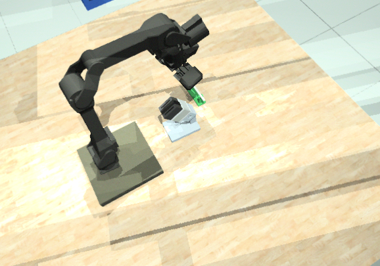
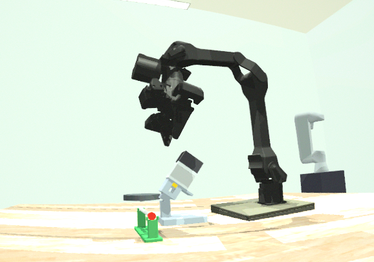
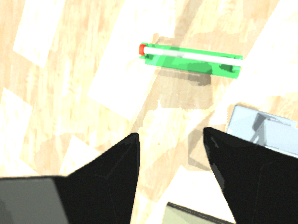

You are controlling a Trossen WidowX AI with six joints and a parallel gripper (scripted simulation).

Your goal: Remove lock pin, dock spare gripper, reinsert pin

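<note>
My gripper tip is 16 cm above the green cradle, 6 cm short of it and 2 cm to the right of it. Round my gripper tip: spare gripper: 10 cm to the right, 7 cm below, 4 cm behind; mount: 14 cm below, 10 cm to the right, 2 cm behind.
</note>
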